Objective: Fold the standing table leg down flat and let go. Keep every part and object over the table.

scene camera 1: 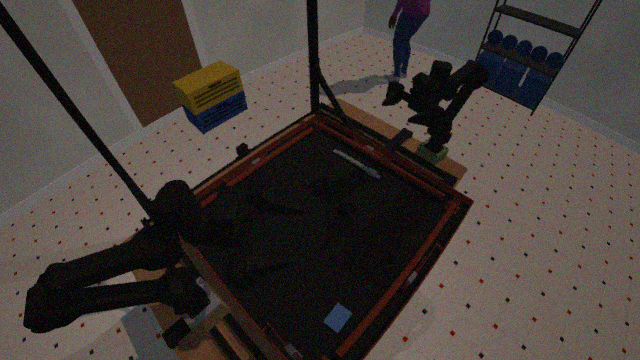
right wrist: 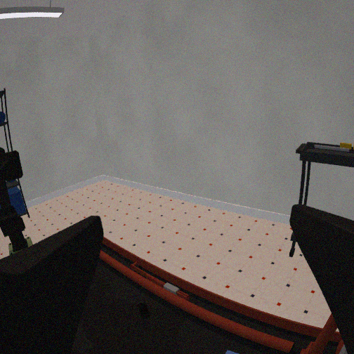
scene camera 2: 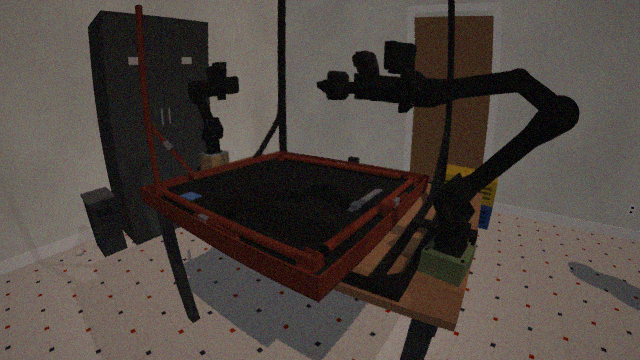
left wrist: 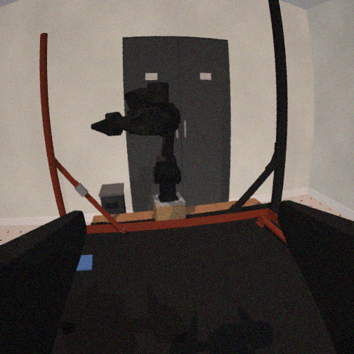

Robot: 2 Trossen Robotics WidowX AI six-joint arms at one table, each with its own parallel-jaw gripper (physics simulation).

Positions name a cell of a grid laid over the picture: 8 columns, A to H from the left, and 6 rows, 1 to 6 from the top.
Labels:
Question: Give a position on a dark tabletop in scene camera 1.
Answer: E4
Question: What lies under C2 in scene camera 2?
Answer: My right gripper.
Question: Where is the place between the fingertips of my right gripper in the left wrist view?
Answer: C3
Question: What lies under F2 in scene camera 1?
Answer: My left gripper.

